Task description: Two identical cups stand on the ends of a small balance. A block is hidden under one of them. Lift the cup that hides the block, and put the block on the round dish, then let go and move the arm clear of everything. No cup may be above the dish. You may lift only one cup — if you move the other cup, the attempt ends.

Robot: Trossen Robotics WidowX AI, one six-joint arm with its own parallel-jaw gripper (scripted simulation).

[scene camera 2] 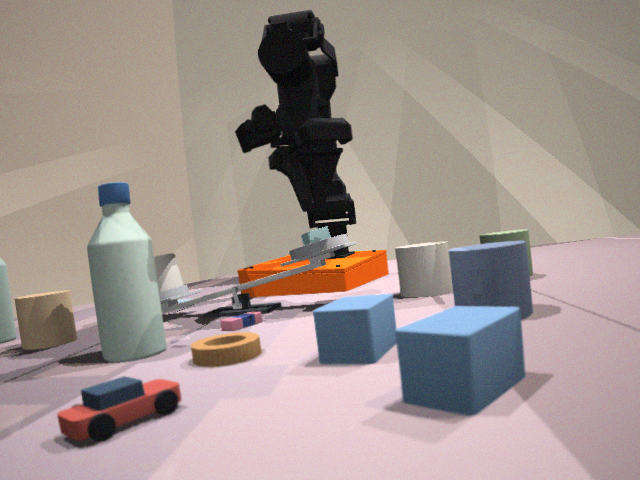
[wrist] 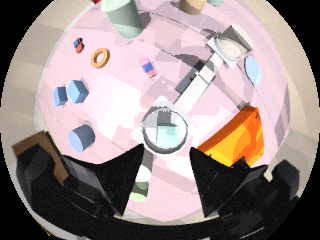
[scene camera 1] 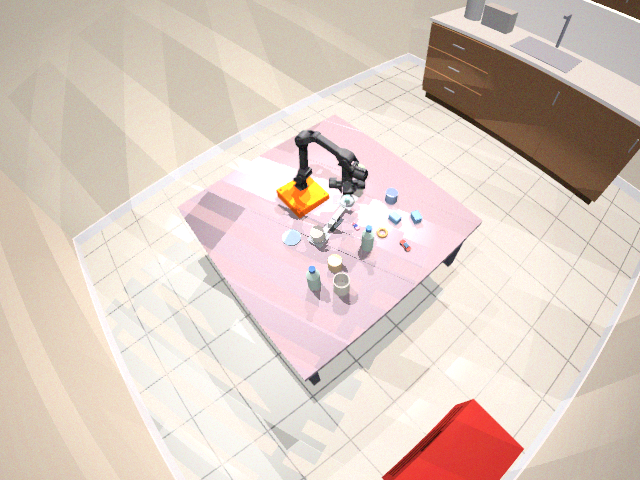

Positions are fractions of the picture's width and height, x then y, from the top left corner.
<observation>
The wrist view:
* gripper: 0.52,0.62
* whitish cup: 0.74,0.17
</observation>
